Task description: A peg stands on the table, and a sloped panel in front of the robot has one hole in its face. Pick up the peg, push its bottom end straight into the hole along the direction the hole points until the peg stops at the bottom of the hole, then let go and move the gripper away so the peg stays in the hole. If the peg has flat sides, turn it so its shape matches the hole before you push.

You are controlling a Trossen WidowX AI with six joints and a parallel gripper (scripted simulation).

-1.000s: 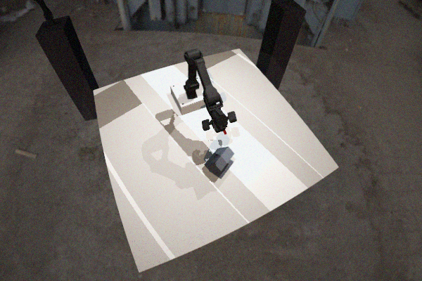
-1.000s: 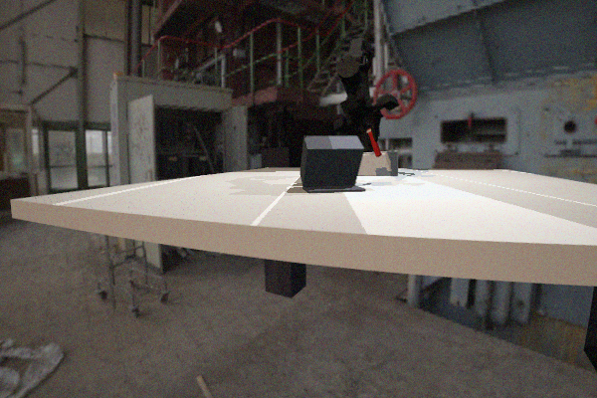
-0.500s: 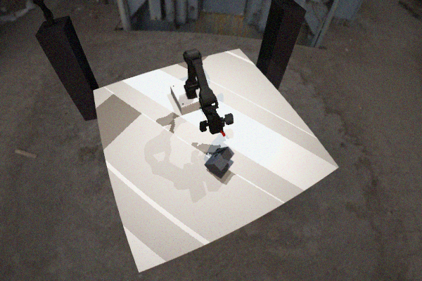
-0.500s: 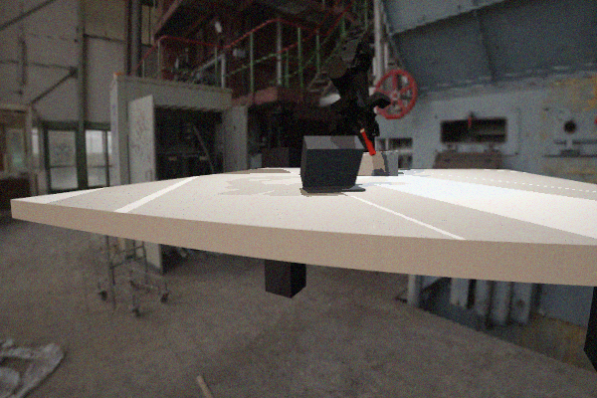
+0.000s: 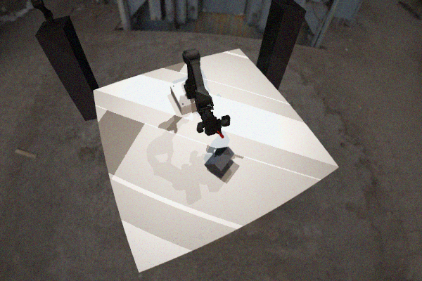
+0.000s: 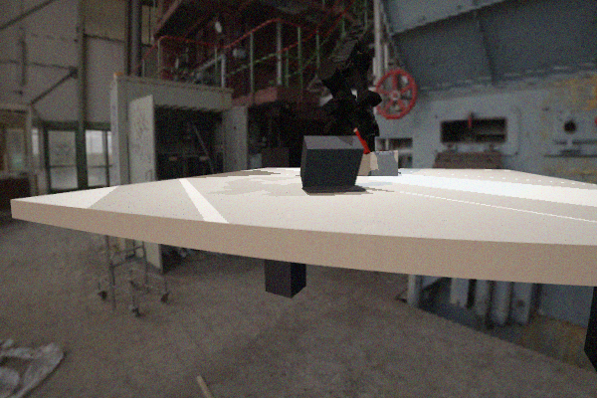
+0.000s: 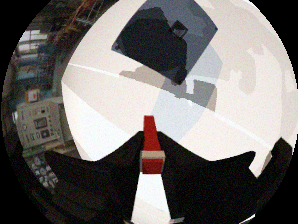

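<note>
Right now the dark sloped panel block is 13 cm ahead of my gripper tip, 5 cm below it and 4 cm to the right of it. The rest, counted from my gripper tip: red peg 1 cm to the right, 1 cm behind, 1 cm above.
</note>
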